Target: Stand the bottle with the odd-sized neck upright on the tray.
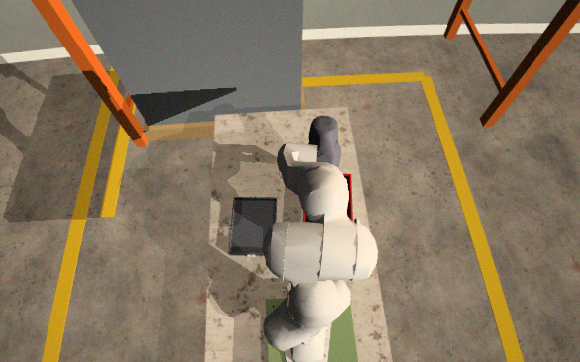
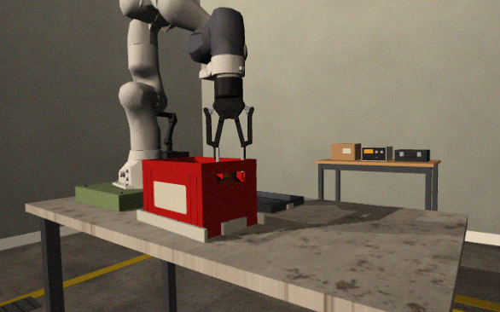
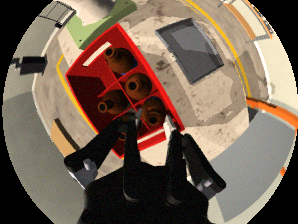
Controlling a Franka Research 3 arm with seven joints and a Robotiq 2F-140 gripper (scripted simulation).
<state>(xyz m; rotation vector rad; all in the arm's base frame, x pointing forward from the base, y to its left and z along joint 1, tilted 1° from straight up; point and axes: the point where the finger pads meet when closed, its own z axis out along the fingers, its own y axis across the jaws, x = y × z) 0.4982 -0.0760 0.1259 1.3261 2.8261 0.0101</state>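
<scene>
The red crate is 9 cm below my hand, 9 cm behind it and 3 cm to the right of it. Round my hand: dark tray 27 cm to the left, 16 cm below, 10 cm behind; then brown bottle 9 cm behind, 8 cm to the right, 8 cm below.
</scene>
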